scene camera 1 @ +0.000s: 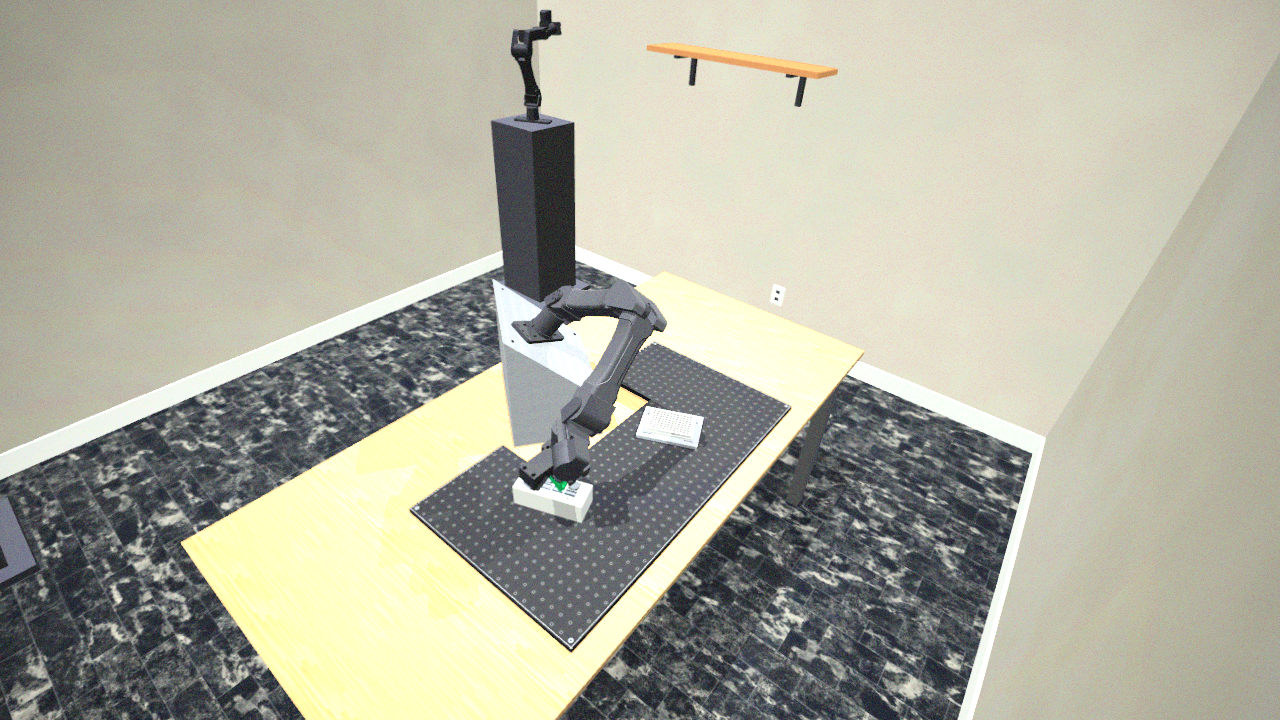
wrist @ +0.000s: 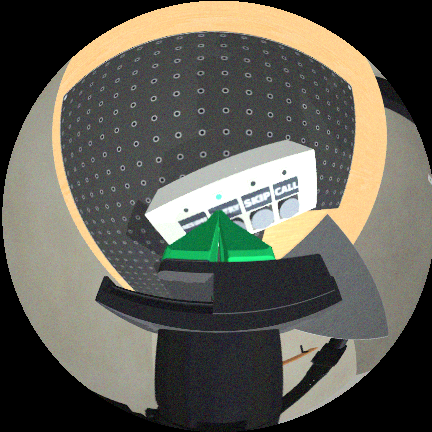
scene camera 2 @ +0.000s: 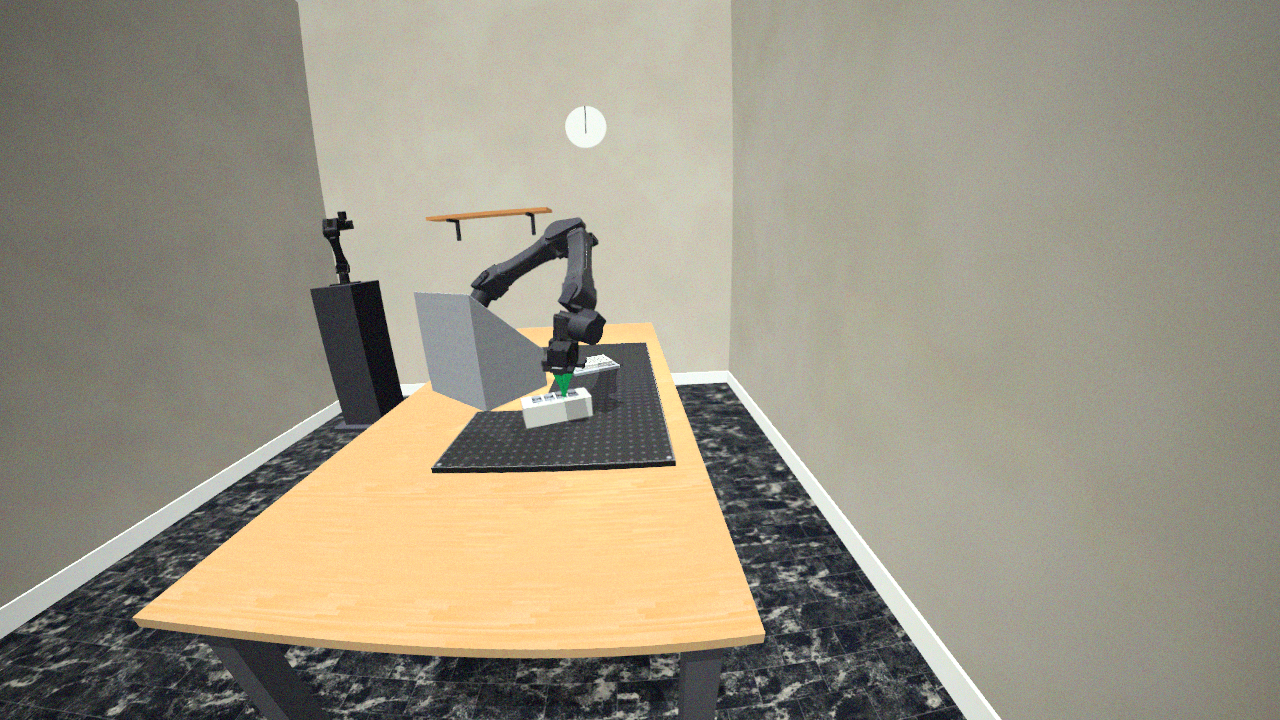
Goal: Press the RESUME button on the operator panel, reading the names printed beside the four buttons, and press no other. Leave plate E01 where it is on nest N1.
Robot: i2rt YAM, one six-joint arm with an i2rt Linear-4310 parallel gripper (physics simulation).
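Frame: origin at the arm's base, x right, y up, z back, level; millimetres.
Seen in the pictures: gripper, fingertip midpoint: [scene camera 1: 561,489] [wrist: 218,216] [scene camera 2: 564,396]; arm's base, origin of the base link: [scene camera 1: 538,332] [wrist: 347,321] [scene camera 2: 471,315].
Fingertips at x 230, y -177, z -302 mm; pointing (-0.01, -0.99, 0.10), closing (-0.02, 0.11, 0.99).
Observation:
Offsets run from my fingertips to a thing's top centre. "spot": to the spot under its first point. Level surfaces: height alone.
The white operator panel {dx +6, dy +3, dz +22 mm} [scene camera 1: 547,505] [scene camera 2: 556,411] [wrist: 295,155] lies on the perforated board. In the wrist view its SKIP label {spot: dx +15, dy +0, dz +34 mm} [wrist: 256,199] and CALL label {spot: dx +26, dy +0, dz +63 mm} [wrist: 286,187] are readable, with grey buttons below. The second label from the left [wrist: 231,207] is partly covered and shows "TRY"; a cyan light {spot: dx +20, dy +1, dz +1 mm} [wrist: 218,196] glows above it. The leftmost label {spot: dx -6, dy +0, dz -23 mm} [wrist: 193,223] is partly covered, and its button is hidden. My gripper [scene camera 1: 558,487] [scene camera 2: 563,394] [wrist: 218,216] is shut and empty, green tips down over the panel; contact is unclear. The white plate {dx -377, dy -27, dz -37 mm} [scene camera 1: 671,424] [scene camera 2: 598,362] lies farther along the board; its name is unreadable.
The black perforated board {dy -53 mm} [scene camera 1: 572,591] [scene camera 2: 537,454] [wrist: 200,90] lies on the wooden table {dy -66 mm} [scene camera 1: 358,573] [scene camera 2: 447,555]. A grey angled pedestal [scene camera 1: 541,394] [scene camera 2: 452,349] [wrist: 350,285] carries the arm beside the panel. A second small arm [scene camera 1: 528,67] [scene camera 2: 336,246] stands on a dark column behind.

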